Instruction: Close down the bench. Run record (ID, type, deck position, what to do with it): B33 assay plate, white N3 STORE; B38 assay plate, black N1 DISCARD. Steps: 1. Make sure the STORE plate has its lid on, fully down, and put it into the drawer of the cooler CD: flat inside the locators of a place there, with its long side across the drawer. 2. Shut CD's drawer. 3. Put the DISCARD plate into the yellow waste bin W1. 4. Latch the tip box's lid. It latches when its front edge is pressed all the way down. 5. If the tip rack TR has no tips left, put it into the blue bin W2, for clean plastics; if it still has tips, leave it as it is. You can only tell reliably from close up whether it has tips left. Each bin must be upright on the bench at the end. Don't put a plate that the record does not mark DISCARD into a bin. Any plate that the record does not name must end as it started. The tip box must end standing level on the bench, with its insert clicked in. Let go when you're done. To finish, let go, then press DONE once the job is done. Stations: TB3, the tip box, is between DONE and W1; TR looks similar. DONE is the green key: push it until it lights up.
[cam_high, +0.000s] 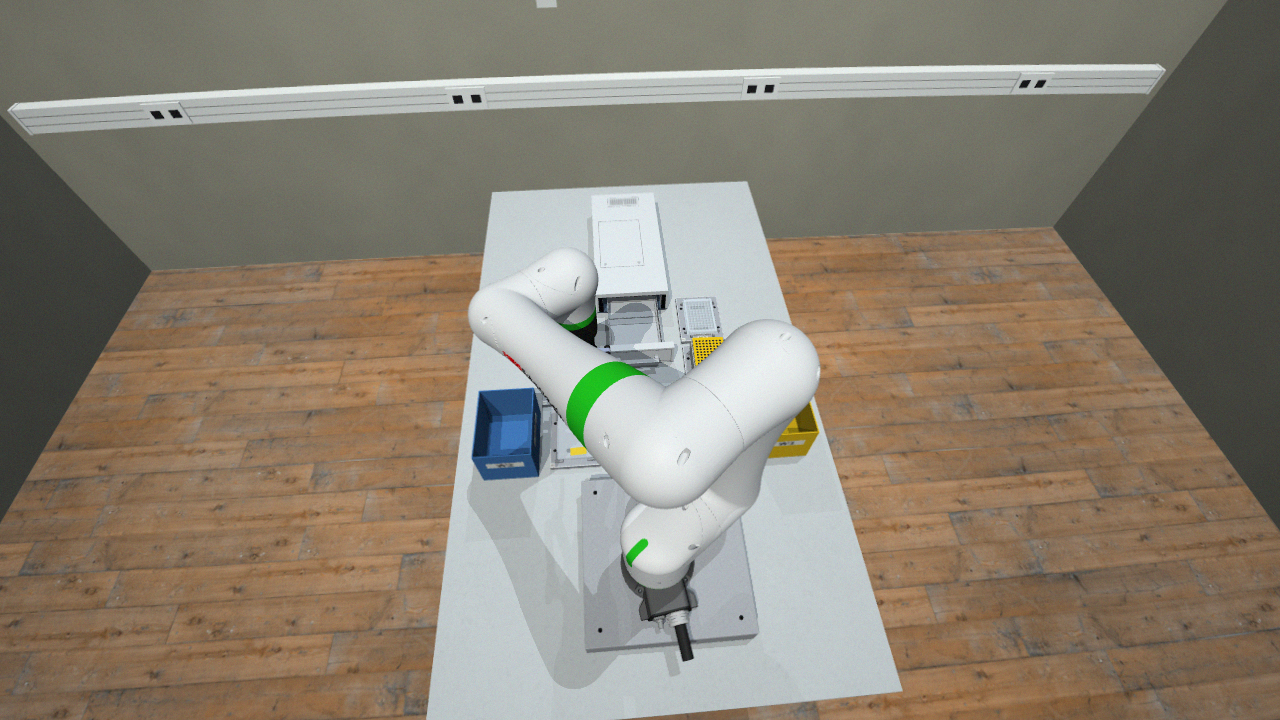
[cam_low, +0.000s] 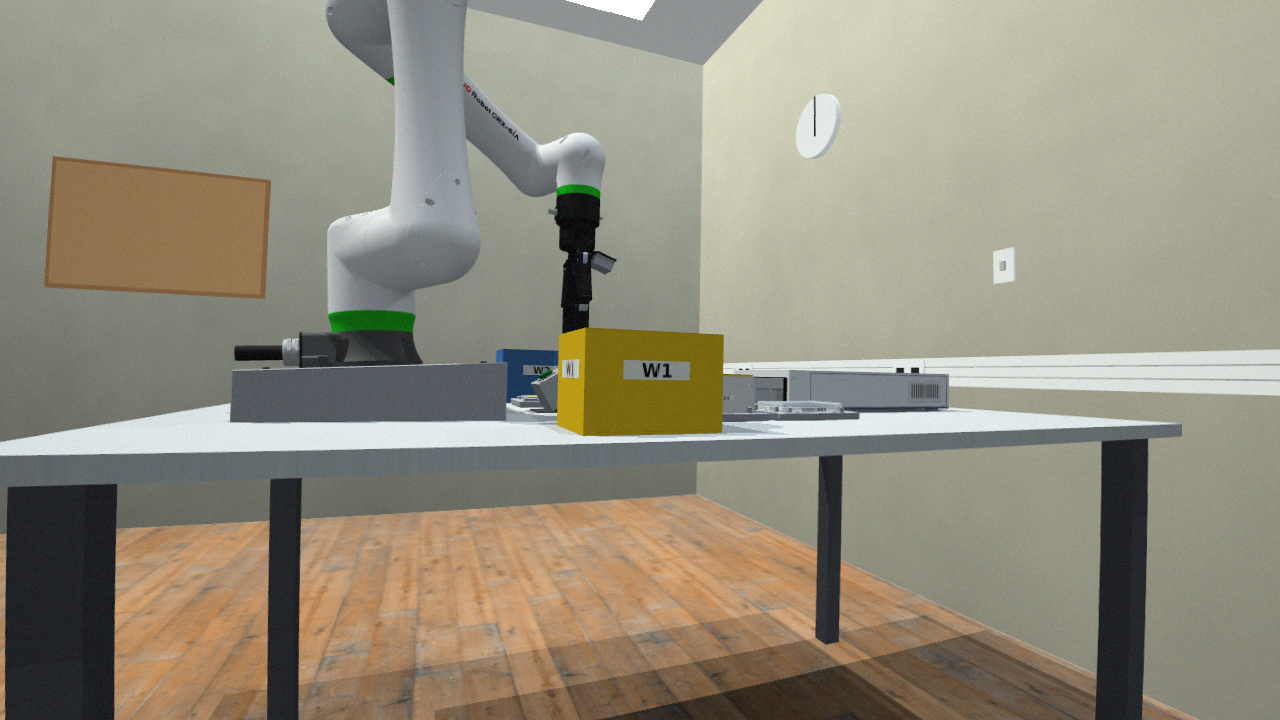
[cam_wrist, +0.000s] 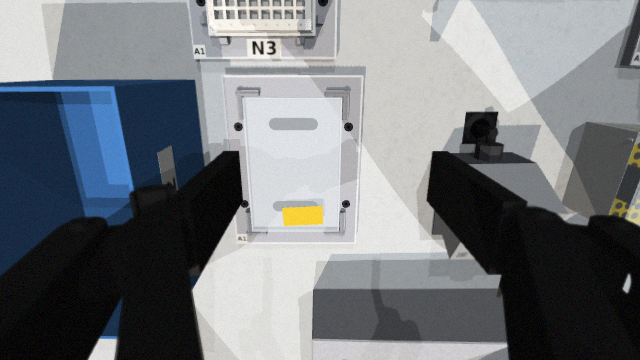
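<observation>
The clear plate lid is 150 mm below my hand, 40 mm to the left of it and 30 mm behind it. Round my hand: grey slotted nest: 160 mm below, 40 mm to the left, 30 mm behind; then white plate: 150 mm ahead, 140 mm below, 30 mm to the left; then green DONE key: 130 mm to the right, 110 mm behind, 100 mm below.
</observation>
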